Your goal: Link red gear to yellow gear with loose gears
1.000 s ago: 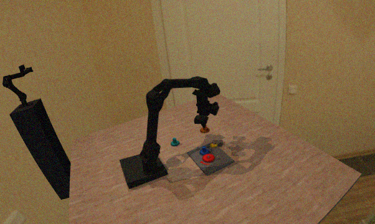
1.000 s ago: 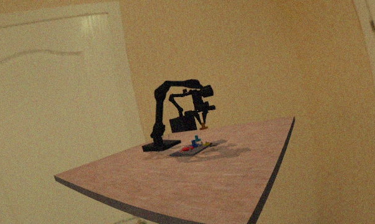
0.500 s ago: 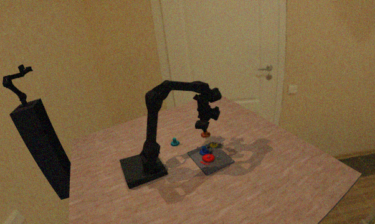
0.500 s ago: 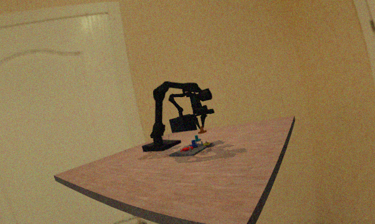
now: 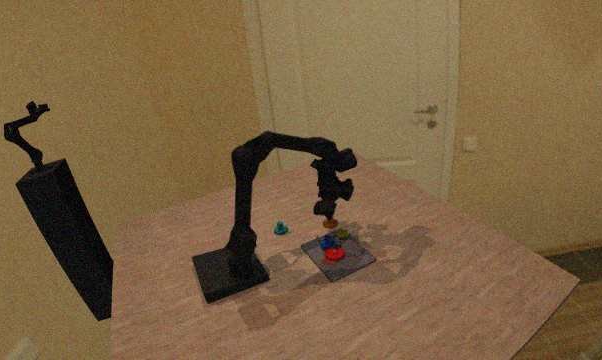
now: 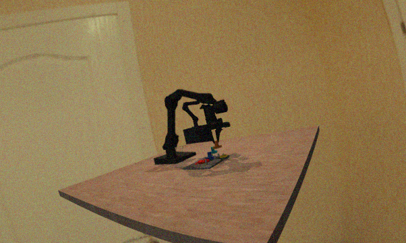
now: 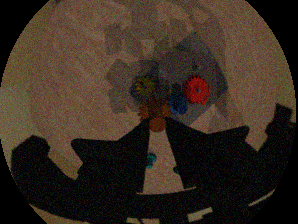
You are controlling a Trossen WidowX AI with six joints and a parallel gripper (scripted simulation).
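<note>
The orange gear is 10 mm below my gripper tip. Also, from my gripper tip: red gear 100 mm to the right, 70 mm below, 40 mm behind; yellow gear 70 mm below, 40 mm ahead, 10 mm to the right; blue gear 60 mm below, 40 mm to the right, 30 mm behind.
</note>
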